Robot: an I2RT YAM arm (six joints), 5 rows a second.
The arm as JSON. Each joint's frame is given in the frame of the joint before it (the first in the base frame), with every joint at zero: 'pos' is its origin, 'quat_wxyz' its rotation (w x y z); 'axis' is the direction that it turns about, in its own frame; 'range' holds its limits. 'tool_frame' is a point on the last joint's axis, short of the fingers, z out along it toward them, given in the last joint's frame.
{
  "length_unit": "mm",
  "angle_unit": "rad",
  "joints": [
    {
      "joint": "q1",
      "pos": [
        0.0,
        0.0,
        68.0
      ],
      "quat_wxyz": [
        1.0,
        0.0,
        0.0,
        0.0
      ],
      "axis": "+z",
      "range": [
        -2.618,
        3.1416
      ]
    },
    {
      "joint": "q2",
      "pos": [
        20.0,
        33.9,
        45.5
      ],
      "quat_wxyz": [
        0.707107,
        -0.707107,
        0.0,
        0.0
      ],
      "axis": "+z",
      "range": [
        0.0,
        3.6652
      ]
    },
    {
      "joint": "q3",
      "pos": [
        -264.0,
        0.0,
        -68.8
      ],
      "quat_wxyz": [
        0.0,
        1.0,
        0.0,
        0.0
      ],
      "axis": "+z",
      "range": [
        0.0,
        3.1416
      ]
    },
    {
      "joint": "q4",
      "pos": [
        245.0,
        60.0,
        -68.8
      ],
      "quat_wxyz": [
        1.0,
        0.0,
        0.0,
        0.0
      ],
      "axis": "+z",
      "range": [
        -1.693,
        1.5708
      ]
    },
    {
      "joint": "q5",
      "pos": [
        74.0,
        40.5,
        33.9
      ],
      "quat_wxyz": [
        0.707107,
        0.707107,
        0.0,
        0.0
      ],
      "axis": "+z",
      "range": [
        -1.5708,
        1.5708
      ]
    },
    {
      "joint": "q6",
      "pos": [
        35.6,
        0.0,
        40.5
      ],
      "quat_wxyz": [
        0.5,
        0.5,
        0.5,
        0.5
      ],
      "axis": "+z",
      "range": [
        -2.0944,
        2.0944
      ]
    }
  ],
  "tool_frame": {
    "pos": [
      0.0,
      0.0,
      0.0
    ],
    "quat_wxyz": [
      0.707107,
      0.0,
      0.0,
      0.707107
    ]
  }
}
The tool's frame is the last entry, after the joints.
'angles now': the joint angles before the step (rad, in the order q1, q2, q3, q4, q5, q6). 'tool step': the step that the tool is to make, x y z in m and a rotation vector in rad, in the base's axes. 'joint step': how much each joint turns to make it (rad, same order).
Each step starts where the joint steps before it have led.
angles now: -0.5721, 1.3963, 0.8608, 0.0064, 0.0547, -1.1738
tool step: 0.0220, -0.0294, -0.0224, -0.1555, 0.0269, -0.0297
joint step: -0.0302, 0.1675, 0.0240, 0.2187, 0.0678, -0.1279
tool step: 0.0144, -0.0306, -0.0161, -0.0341, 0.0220, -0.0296
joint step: -0.0452, 0.1399, 0.0753, 0.0721, 0.0036, -0.0436
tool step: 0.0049, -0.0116, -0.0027, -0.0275, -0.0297, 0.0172
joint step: -0.0192, 0.0454, 0.0226, 0.0652, -0.0317, -0.0184
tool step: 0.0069, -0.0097, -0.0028, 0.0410, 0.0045, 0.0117
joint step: -0.0114, 0.0436, 0.0553, -0.0421, -0.0330, 0.0174
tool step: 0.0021, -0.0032, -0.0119, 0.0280, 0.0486, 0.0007
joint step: -0.0029, 0.0345, 0.0145, -0.0348, 0.0007, -0.0095
